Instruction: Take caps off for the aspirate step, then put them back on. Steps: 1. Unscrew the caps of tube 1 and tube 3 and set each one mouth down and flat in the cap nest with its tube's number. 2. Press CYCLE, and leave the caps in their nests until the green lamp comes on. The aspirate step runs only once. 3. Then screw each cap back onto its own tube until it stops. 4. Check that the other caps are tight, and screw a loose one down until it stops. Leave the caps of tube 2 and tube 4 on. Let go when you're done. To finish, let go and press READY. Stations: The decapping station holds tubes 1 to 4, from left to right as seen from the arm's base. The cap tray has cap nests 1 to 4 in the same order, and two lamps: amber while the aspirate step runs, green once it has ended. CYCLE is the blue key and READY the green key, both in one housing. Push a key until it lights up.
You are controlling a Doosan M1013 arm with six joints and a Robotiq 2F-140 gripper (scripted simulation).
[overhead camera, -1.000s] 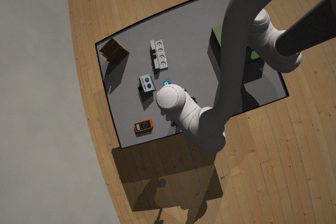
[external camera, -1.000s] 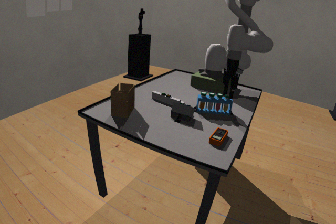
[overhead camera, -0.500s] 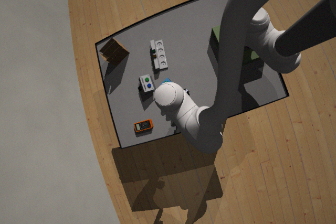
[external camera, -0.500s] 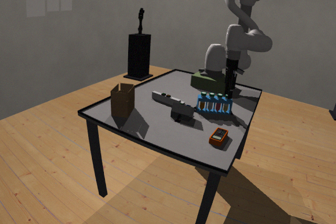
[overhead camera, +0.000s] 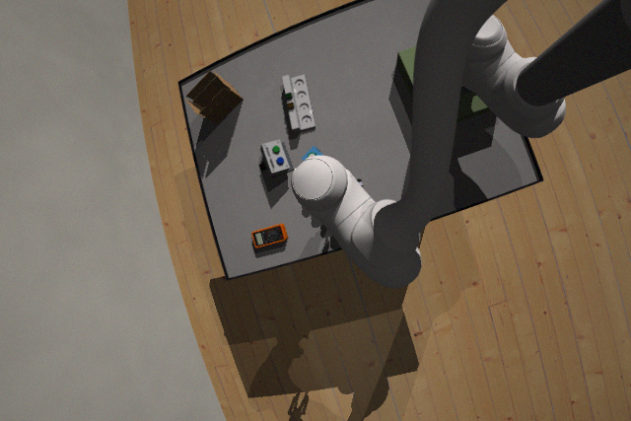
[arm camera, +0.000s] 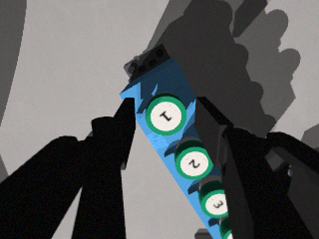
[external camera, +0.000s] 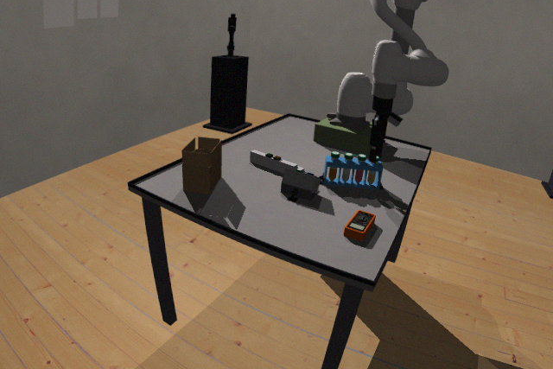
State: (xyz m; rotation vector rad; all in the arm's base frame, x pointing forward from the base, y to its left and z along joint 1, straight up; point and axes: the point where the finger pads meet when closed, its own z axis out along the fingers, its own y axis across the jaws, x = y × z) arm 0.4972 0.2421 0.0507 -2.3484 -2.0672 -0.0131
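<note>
The cap 1 is 30 mm below my hand. The rest, counted from my hand: cap 2 (20 mm ahead, 50 mm to the right, 30 mm below); then key housing (200 mm ahead, 210 mm to the right, 90 mm below); then blue key (180 mm ahead, 190 mm to the right, 70 mm below).
</note>
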